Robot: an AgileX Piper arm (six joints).
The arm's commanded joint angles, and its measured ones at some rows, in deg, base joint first. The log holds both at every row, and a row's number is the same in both.
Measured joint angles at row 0:
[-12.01, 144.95, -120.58, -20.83, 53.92, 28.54]
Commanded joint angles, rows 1 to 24:
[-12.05, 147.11, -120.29, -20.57, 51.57, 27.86]
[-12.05, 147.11, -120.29, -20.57, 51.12, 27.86]
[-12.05, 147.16, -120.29, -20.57, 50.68, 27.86]
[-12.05, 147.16, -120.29, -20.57, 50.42, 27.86]
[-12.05, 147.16, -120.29, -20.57, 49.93, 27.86]
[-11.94, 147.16, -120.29, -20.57, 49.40, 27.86]
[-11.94, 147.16, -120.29, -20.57, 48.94, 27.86]
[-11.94, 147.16, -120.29, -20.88, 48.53, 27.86]
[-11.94, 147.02, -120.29, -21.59, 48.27, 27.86]
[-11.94, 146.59, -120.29, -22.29, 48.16, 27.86]
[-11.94, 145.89, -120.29, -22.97, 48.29, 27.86]
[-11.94, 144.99, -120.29, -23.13, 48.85, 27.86]
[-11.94, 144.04, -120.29, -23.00, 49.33, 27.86]
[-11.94, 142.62, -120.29, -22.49, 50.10, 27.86]
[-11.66, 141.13, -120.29, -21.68, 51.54, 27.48]
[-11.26, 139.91, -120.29, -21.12, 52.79, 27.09]
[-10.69, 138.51, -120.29, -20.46, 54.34, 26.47]
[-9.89, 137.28, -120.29, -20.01, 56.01, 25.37]
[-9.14, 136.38, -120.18, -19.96, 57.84, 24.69]
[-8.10, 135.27, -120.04, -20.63, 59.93, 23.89]
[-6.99, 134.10, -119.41, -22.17, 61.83, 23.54]
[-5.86, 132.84, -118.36, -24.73, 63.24, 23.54]
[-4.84, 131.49, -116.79, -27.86, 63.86, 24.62]
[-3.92, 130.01, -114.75, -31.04, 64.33, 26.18]
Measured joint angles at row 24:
[-7.60, 134.79, -119.51, -22.82, 59.62, 24.89]
